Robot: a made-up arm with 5 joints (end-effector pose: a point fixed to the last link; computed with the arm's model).
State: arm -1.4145 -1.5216 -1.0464 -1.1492 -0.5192
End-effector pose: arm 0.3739 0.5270 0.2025 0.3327 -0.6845 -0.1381 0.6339
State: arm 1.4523 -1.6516 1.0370 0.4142 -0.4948
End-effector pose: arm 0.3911 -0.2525 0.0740 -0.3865 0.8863 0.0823 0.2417
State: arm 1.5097 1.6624 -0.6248 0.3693 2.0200
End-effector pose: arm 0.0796 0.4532 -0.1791 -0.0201 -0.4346 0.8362 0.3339
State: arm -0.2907 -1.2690 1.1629 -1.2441 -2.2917
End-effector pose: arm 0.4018 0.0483 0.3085 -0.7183 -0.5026 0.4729 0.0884
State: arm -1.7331 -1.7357 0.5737 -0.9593 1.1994
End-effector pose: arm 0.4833 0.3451 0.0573 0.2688 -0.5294 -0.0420 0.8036
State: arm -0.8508 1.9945 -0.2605 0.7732 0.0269
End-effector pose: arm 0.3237 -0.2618 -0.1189 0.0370 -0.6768 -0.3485 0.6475
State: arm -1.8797 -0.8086 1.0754 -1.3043 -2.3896
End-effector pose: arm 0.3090 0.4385 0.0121 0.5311 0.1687 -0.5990 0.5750
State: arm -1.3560 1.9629 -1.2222 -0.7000 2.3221
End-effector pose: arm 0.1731 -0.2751 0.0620 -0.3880 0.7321 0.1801 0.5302
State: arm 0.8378 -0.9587 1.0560 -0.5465 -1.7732
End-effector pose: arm 0.3058 -0.2231 0.2350 -0.4533 -0.8888 -0.0224 0.0639
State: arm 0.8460 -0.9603 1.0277 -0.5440 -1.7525
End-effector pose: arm 0.3024 -0.2254 0.2362 -0.4352 -0.8973 -0.0370 0.0634
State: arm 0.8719 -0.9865 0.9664 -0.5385 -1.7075
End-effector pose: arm 0.3009 -0.2315 0.2346 -0.3878 -0.9165 -0.0691 0.0699
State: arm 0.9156 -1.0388 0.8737 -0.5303 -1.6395
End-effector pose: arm 0.3025 -0.2430 0.2292 -0.3103 -0.9395 -0.1199 0.0816
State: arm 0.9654 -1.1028 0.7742 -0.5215 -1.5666
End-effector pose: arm 0.3076 -0.2577 0.2203 -0.2232 -0.9539 -0.1777 0.0927
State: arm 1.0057 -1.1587 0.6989 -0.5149 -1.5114
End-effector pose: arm 0.3147 -0.2700 0.2107 -0.1545 -0.9571 -0.2237 0.1006
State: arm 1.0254 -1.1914 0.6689 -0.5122 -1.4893
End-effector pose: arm 0.3209 -0.2749 0.2046 -0.1235 -0.9561 -0.2433 0.1068
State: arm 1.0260 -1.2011 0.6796 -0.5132 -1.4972
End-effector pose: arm 0.3248 -0.2728 0.2030 -0.1267 -0.9563 -0.2382 0.1127
